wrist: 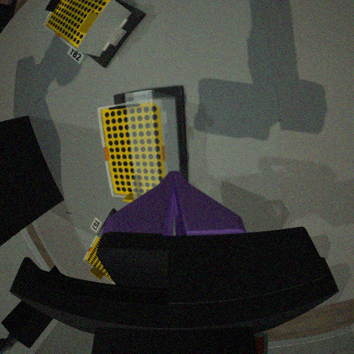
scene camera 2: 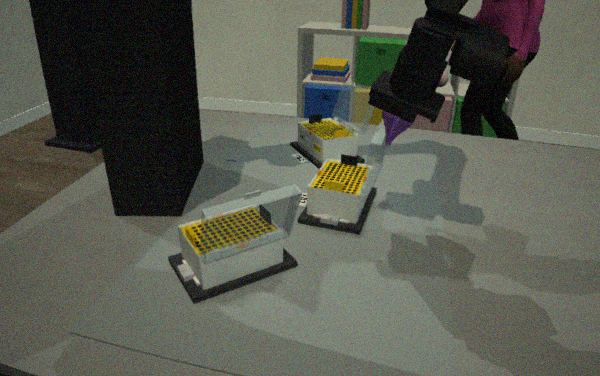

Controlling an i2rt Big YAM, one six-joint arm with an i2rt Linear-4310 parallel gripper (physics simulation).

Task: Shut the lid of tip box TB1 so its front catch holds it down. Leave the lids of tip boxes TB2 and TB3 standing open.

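Places are measured from the arm's base along level axes (x ahead, y left, z up), in metres.
Where they show: gripper, fingertip midpoint: (scene camera 2: 388,143).
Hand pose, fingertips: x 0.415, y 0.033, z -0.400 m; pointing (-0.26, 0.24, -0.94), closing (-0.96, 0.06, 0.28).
Each offset is from my fingertips to the centre of the thing. "pt": to the spot under its first point. Level surfaces: height alone.
Tip box TB1 @(dx -0.084, dy -0.001, dz -0.098 m) (scene camera 2: 332,202) (wrist: 112,160), white with a yellow tray, is the middle box. Its clear lid (wrist: 141,125) stands raised along the right long side and overlaps part of the tray in the wrist view. My gripper (scene camera 2: 389,143) (wrist: 173,178) is shut and empty, its purple fingertips beside the lid in the scene view; whether they touch it I cannot tell. Tip box TB2 @(dx -0.168, dy +0.210, dz -0.098 m) (scene camera 2: 312,142) (wrist: 97,35) is behind, its lid raised. Tip box TB3 @(dx -0.186, dy -0.209, dz -0.098 m) (scene camera 2: 240,265) (wrist: 97,257) is in front, its lid @(pt dx -0.080, dy -0.223, dz -0.018 m) (scene camera 2: 294,210) raised; the gripper partly hides it in the wrist view.
The boxes stand on dark bases on a grey table @(dz -0.131 m) (scene camera 2: 350,320) (wrist: 235,40). A tall black column (scene camera 2: 150,125) (wrist: 25,175) stands at the left. Behind the table are a white shelf unit (scene camera 2: 301,65) and a person in a magenta top (scene camera 2: 530,25).
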